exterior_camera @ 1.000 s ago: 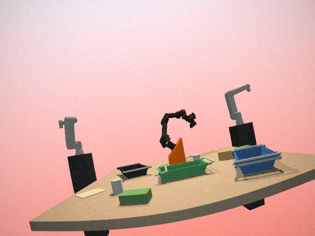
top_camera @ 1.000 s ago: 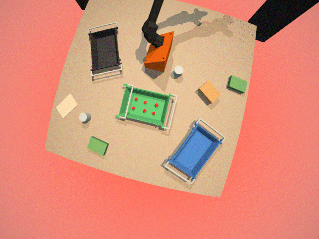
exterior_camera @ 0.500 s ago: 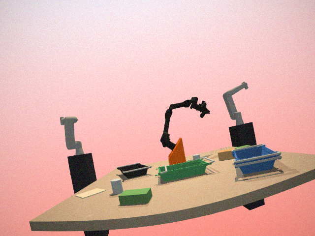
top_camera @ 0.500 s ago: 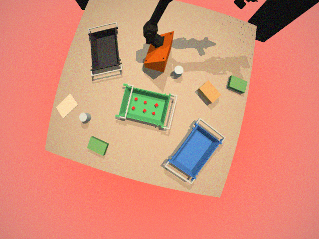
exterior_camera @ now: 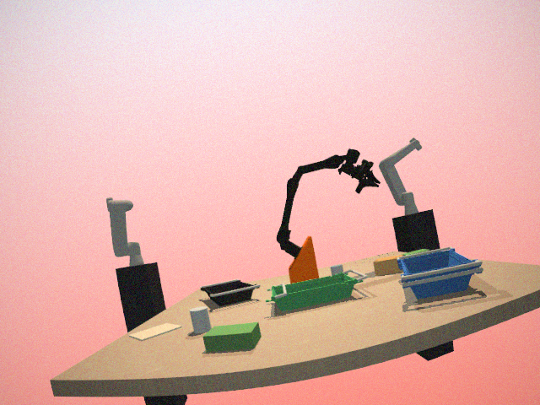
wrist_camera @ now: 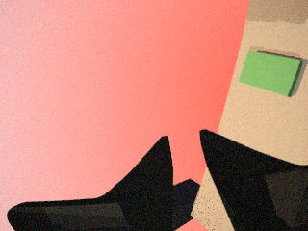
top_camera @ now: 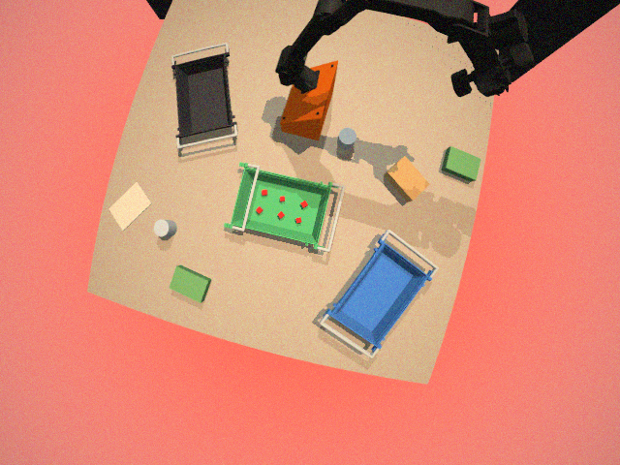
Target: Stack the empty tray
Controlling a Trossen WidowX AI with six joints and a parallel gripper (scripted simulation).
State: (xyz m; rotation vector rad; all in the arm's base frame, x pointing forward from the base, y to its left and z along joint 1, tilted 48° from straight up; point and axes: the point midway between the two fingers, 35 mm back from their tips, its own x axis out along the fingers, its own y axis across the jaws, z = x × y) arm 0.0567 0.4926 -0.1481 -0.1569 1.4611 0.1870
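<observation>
Right now the black tray is 1 cm ahead of my gripper tip, 83 cm to the right of it and 35 cm below it. Round my gripper tip: cream card: 42 cm ahead, 104 cm to the right, 40 cm below; then orange block: 18 cm ahead, 12 cm to the right, 37 cm below.
</observation>
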